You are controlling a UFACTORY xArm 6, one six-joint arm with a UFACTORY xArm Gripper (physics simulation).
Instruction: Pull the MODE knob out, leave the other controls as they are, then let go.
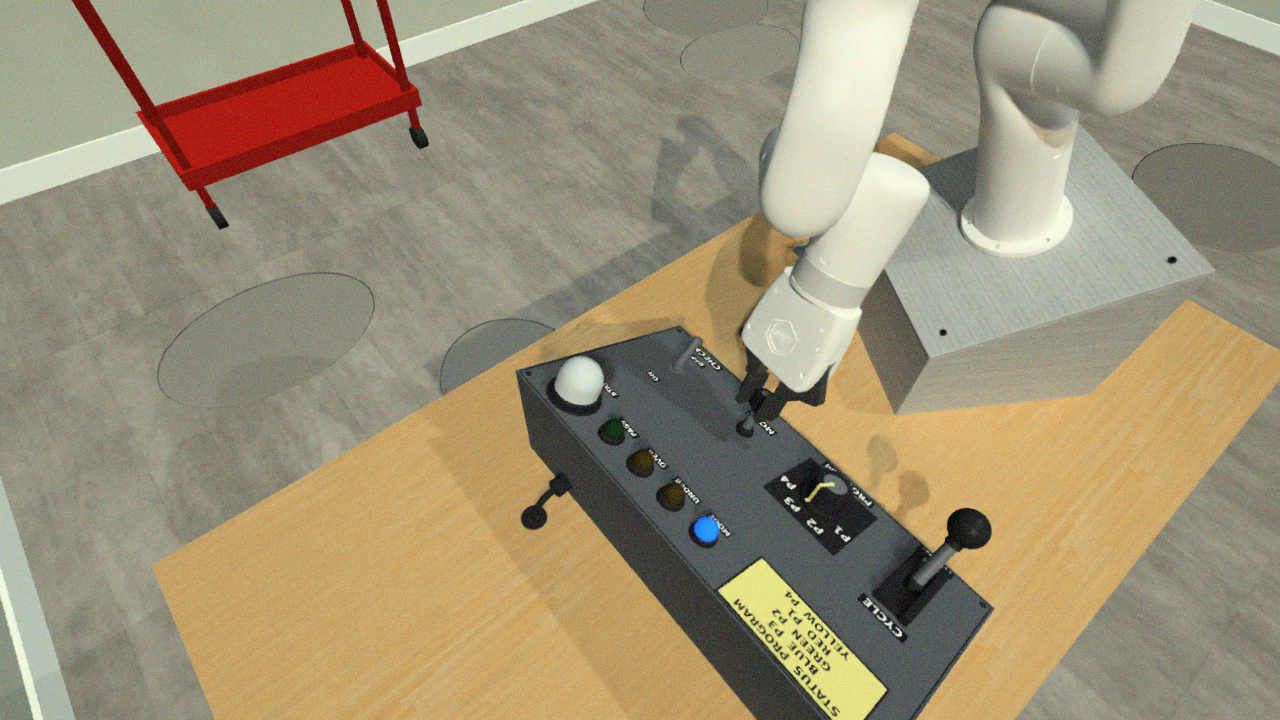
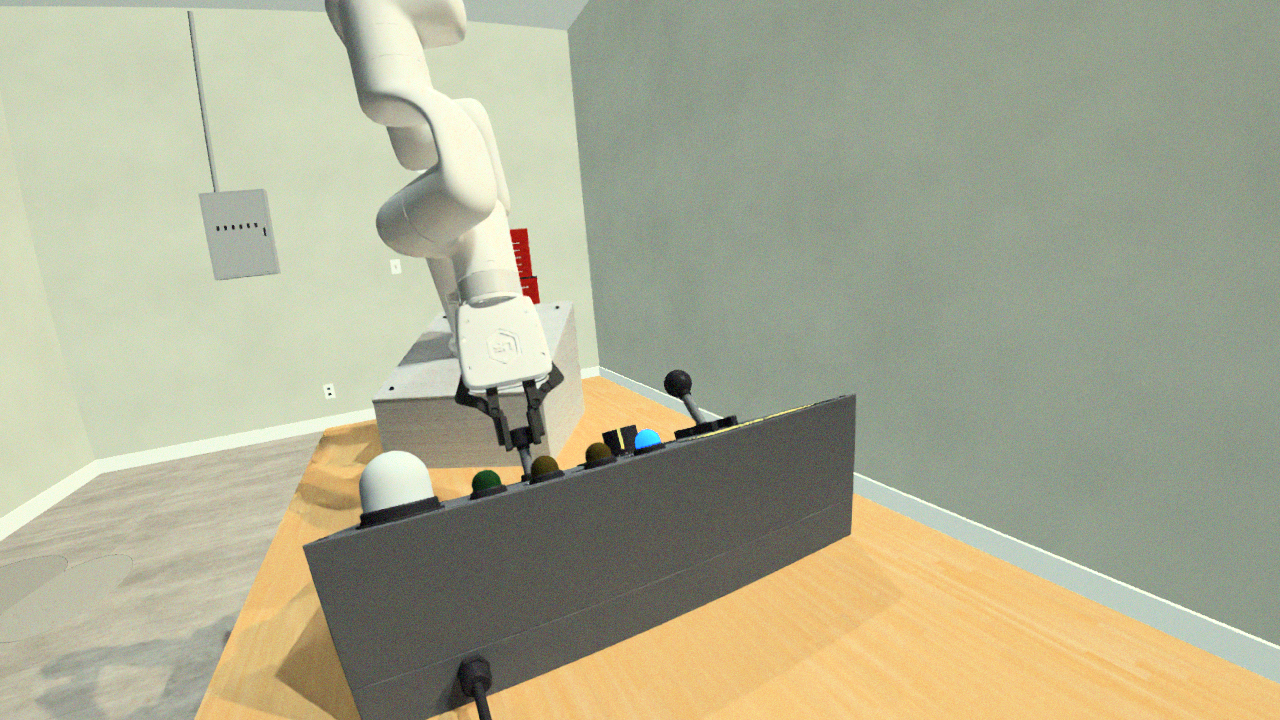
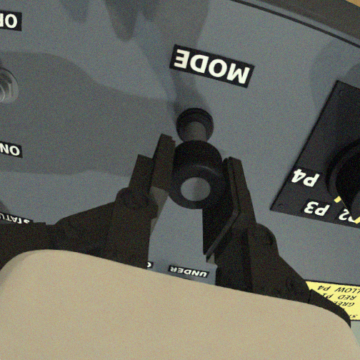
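Where they show: gripper, fingertip midpoint: [image 1: 753, 409] [image 2: 523, 447]; arm's base at its link origin: [image 1: 1014, 220].
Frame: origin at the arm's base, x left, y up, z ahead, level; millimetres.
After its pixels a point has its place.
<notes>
The black MODE knob [image 1: 761, 400] @[x -129, y -48, z 416 mm] [image 2: 520, 437] @[x -136, y -57, z 418 mm] [image 3: 197, 172] stands off the dark grey control panel [image 1: 689, 407] @[x -201, y -91, z 448 mm] [image 2: 626, 528] @[x -146, y -85, z 618 mm] [image 3: 90, 195]. A length of its grey shaft [image 2: 526, 462] @[x -136, y -86, z 424 mm] [image 3: 195, 131] shows between the knob and the round collar on the panel. My gripper [image 1: 757, 405] @[x -134, y -69, z 418 mm] [image 2: 521, 440] @[x -134, y -69, z 418 mm] [image 3: 189, 169] is shut on the knob, with one finger on each side of it. The MODE label [image 3: 212, 66] is beside the collar. A blue lamp [image 1: 705, 530] @[x -91, y -23, z 595 mm] [image 2: 647, 439] @[x -98, y -27, z 597 mm] is lit.
Near the knob are a toggle switch [image 1: 687, 352] @[x -247, y -83, z 386 mm] [image 3: 6, 86] and a rotary selector [image 1: 827, 486] @[x -21, y -71, z 454 mm] with its P1 to P4 plate. The ball-topped CYCLE lever [image 1: 968, 529] @[x 111, y -36, z 433 mm] [image 2: 677, 383] @[x 100, y -46, z 434 mm], a white dome [image 1: 579, 382] @[x -284, y 0, z 548 mm] [image 2: 395, 484] @[x -298, y -9, z 557 mm] and several dark lamps also rise from the panel.
</notes>
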